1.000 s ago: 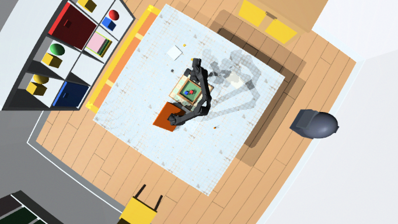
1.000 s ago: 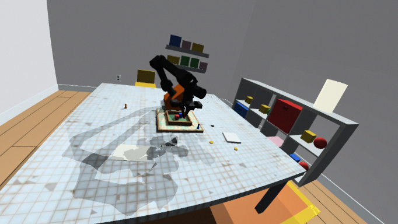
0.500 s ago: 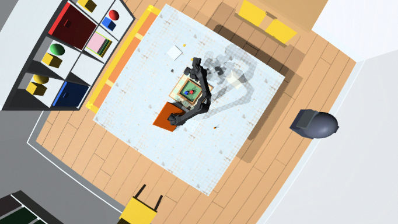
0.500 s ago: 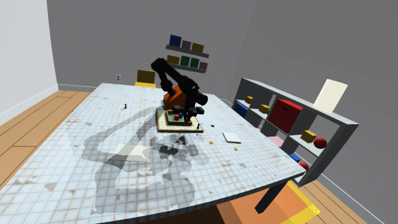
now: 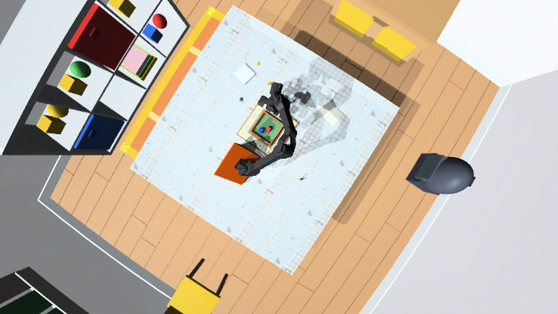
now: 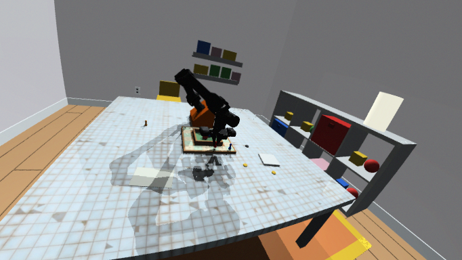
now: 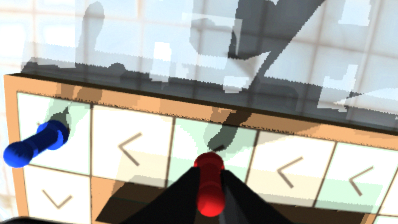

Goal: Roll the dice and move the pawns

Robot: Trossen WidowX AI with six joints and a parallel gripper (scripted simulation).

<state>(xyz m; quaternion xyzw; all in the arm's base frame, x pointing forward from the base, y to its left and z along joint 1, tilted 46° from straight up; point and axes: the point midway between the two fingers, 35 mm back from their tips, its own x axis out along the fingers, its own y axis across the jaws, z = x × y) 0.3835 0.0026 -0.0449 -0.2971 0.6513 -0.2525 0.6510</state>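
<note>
The blue pawn is 90 mm to the left of my gripper tip. The rest, counted from my gripper tip: blue die (150 mm behind); then red die (110 mm behind, 40 mm to the right); then red pawn (10 mm above).
</note>
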